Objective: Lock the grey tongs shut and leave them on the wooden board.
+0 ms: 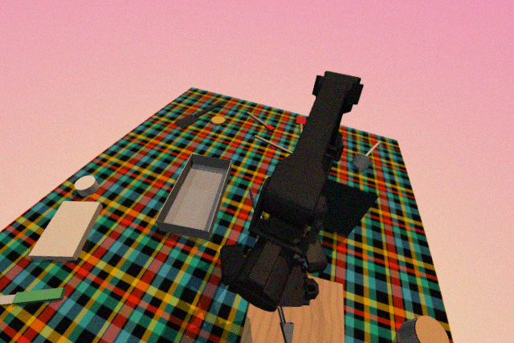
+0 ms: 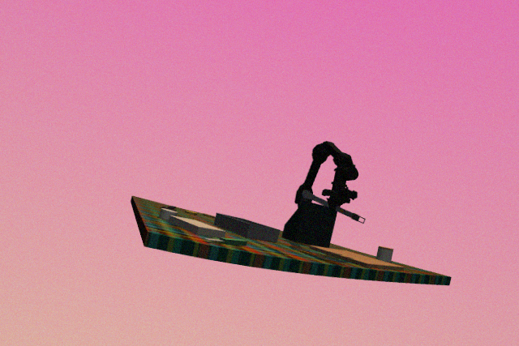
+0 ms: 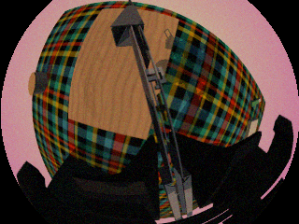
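My gripper tip is now 11 cm past the wooden board, 7 cm to the right of it and 16 cm above it. The rest, counted from my gripper tip: pale block 58 cm ahead, 9 cm to the left, 15 cm below; green-handled tool 52 cm ahead, 27 cm to the left, 16 cm below; grey roasting tin 31 cm ahead, 21 cm to the right, 14 cm below.
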